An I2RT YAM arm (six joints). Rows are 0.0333 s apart.
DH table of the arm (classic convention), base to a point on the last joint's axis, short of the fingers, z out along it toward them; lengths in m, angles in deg. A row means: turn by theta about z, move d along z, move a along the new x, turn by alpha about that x. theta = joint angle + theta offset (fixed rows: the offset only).
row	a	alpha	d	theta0
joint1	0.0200	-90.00	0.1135	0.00
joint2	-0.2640	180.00	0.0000	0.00
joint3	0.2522	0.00	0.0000	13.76
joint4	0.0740	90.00	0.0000	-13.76
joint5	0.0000	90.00	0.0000	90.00
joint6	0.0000	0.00	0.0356	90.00
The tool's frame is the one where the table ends.
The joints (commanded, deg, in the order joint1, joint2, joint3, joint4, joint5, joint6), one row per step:
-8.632 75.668 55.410 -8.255 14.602 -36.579
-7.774 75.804 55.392 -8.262 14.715 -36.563
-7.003 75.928 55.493 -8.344 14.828 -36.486
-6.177 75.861 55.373 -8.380 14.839 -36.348
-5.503 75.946 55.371 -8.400 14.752 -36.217
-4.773 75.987 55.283 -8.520 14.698 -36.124
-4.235 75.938 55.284 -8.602 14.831 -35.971
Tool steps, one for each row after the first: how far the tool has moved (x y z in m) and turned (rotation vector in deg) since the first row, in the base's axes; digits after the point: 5 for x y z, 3 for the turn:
0.00113 0.00432 -0.00078 -0.018 0.161 0.751
0.00219 0.00820 -0.00090 0.004 0.244 1.388
0.00241 0.01254 -0.00136 0.120 0.283 2.140
0.00313 0.01607 -0.00183 0.279 0.339 2.829
0.00349 0.01993 -0.00276 0.406 0.552 3.562
0.00355 0.02268 -0.00264 0.468 0.540 3.912

